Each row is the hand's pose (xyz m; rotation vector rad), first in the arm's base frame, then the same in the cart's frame.
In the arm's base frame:
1: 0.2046 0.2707 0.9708 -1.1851 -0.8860 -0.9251
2: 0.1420 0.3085 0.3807 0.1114 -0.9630 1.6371
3: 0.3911 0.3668 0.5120 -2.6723 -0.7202 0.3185
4: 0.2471 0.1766 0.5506 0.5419 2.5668 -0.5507
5: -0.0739 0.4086 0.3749 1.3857 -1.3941 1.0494
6: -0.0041 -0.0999 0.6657 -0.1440 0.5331 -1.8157
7: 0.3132 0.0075 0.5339 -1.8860 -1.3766 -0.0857
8: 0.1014 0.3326 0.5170 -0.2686 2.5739 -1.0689
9: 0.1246 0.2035 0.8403 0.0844 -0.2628 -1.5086
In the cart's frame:
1: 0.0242 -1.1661 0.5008 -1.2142 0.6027 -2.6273
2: 0.3564 -1.1030 0.0117 -0.5720 -1.0411 -0.3332
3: 0.2671 -1.3604 0.1036 -1.8119 1.4587 -0.6542
4: 0.1347 -1.1593 0.0825 2.8255 1.1355 -0.2133
5: 0.5065 -0.9370 0.0927 -0.2520 -2.2882 -0.4194
6: -0.0733 -0.8297 0.1118 -1.0059 -0.7210 2.3164
7: -0.0167 -1.1602 -0.0190 -2.0256 0.6676 -1.4500
8: 0.3233 -1.0779 0.1498 -2.2656 -1.9071 0.4918
9: 0.0551 -1.0634 0.3726 -0.4725 0.1239 2.7598

